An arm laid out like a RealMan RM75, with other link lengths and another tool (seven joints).
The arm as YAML. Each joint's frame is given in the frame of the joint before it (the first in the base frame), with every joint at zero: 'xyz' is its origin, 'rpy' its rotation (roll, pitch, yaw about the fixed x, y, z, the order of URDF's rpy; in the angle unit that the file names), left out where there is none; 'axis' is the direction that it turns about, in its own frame. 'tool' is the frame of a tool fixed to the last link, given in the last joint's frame.
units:
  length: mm
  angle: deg
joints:
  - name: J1
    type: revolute
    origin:
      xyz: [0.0, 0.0, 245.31]
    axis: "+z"
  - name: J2
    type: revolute
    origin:
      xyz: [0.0, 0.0, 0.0]
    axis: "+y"
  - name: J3
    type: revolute
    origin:
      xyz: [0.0, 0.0, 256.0]
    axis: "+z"
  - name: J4
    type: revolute
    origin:
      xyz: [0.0, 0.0, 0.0]
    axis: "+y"
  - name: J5
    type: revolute
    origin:
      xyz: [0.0, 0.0, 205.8]
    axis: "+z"
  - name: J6
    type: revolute
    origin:
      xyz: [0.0, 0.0, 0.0]
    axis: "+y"
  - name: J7
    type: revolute
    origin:
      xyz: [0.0, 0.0, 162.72]
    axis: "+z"
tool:
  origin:
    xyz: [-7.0, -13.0, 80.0]
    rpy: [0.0, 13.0, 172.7]
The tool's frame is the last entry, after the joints.
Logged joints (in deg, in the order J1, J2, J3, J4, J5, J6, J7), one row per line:
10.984, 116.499, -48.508, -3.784, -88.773, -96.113, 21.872
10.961, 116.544, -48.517, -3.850, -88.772, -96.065, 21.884
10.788, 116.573, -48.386, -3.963, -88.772, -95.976, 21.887
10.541, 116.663, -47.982, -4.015, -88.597, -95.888, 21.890
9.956, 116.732, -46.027, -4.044, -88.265, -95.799, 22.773
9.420, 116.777, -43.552, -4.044, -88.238, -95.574, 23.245
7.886, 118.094, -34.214, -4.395, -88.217, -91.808, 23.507
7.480, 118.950, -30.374, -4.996, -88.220, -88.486, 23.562
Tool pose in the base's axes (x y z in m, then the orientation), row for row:
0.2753, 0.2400, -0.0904, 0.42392, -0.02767, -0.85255, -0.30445
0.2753, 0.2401, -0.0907, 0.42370, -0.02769, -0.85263, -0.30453
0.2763, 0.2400, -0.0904, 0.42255, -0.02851, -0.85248, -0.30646
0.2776, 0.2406, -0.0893, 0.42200, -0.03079, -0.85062, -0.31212
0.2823, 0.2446, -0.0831, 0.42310, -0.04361, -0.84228, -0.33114
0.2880, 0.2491, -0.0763, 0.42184, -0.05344, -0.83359, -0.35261
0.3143, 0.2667, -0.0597, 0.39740, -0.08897, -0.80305, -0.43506
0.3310, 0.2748, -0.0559, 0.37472, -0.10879, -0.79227, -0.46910
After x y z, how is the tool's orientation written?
As a quaternion, w x y z.
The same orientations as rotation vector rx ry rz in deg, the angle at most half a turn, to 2 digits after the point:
-3.97, -122.22, -43.64
-3.97, -122.24, -43.66
-4.09, -122.28, -43.96
-4.42, -122.05, -44.78
-6.25, -120.79, -47.49
-7.67, -119.61, -50.60
-12.91, -116.54, -63.14
-15.96, -116.20, -68.80

